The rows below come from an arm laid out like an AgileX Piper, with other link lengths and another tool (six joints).
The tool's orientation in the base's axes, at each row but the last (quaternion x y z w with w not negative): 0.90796 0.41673 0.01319 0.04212; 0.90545 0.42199 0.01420 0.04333; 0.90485 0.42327 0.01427 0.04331; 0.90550 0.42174 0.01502 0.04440; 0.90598 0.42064 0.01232 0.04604; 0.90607 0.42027 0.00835 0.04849; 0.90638 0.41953 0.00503 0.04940; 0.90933 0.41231 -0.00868 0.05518; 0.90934 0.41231 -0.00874 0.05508
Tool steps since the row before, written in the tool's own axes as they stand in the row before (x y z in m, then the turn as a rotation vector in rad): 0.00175 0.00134 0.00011 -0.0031 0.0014 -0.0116; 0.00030 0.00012 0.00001 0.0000 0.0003 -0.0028; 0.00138 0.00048 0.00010 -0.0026 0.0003 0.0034; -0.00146 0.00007 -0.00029 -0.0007 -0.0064 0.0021; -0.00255 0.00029 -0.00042 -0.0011 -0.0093 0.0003; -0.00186 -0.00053 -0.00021 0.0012 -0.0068 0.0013; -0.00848 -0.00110 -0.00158 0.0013 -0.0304 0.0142; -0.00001 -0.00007 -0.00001 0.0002 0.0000 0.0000; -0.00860 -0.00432 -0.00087 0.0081 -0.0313 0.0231
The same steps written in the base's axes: 0.00216 0.00045 -0.00001 -0.0016 -0.0025 0.0117; 0.00029 0.00015 0.00000 0.0001 0.0000 0.0028; 0.00126 0.00075 -0.00007 -0.0012 -0.0024 -0.0033; -0.00091 -0.00114 0.00031 -0.0052 0.0034 -0.0027; -0.00145 -0.00210 0.00049 -0.0078 0.0051 -0.0012; -0.00162 -0.00106 0.00021 -0.0043 0.0052 -0.0020; -0.00641 -0.00561 0.00174 -0.0215 0.0193 -0.0170; -0.00006 0.00004 0.00000 0.0001 0.0001 0.0000; -0.00894 -0.00352 0.00099 -0.0175 0.0241 -0.0264
